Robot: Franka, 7 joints.
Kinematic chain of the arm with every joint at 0, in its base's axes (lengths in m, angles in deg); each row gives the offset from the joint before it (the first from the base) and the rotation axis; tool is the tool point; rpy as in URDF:
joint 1: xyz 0 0 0.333 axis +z
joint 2: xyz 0 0 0 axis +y
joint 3: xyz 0 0 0.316 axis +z
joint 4: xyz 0.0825 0 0 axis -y
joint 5: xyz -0.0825 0 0.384 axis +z
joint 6: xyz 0 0 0 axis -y
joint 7: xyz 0.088 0 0 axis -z
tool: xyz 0 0 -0.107 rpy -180 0 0
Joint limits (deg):
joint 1: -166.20..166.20
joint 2: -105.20..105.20
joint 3: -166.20..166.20
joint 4: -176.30..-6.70
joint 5: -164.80..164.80
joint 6: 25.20..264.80
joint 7: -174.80..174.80
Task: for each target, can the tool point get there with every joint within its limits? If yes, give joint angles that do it. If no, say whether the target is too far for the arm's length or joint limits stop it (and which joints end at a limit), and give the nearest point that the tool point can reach.
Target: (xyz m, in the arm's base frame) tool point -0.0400 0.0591 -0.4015
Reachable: no: joint limits stop it (at a limit: joint 2) | nearest point -0.0553 0.0818 -0.3277 | short by 0.079 m
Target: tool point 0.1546 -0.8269 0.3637
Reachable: yes | joints 119.62 -87.82 103.30 -30.40 88.84 167.86 5.27
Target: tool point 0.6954 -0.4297 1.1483
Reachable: no: too far | nearest point 0.5167 -0.3193 0.9388 | short by 0.297 m
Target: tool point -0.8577 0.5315 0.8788
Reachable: no: too far | nearest point -0.6414 0.3975 0.7412 | short by 0.289 m
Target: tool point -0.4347 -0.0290 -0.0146
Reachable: yes | joints 60.46 -67.58 137.61 -121.14 15.16 125.35 -147.74
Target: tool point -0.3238 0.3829 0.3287
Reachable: yes | joints 40.64 -45.02 88.25 -136.44 87.32 134.01 11.06
